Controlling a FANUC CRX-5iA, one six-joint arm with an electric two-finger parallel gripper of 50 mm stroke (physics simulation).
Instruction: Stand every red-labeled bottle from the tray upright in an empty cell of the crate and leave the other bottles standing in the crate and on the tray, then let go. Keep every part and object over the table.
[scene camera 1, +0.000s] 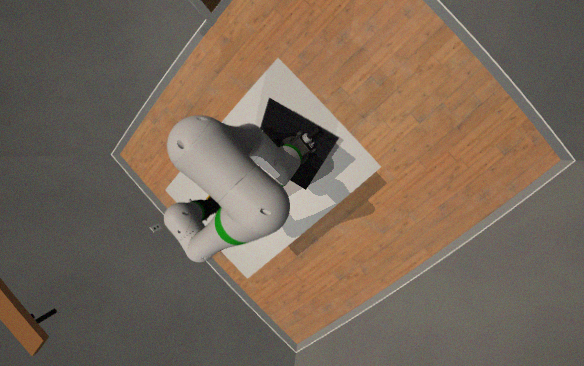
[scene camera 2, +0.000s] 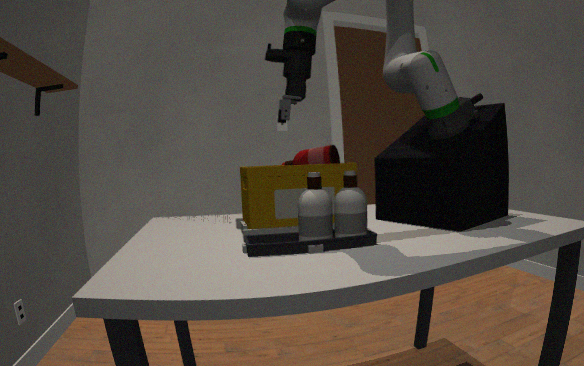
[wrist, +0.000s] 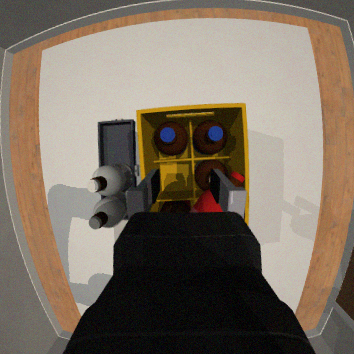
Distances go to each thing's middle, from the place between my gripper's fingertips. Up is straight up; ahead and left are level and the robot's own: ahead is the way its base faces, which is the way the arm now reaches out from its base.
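Scene:
The red-labeled bottle (scene camera 2: 329, 154) is 11 cm below my hand, 5 cm to the right of it and 8 cm behind it.

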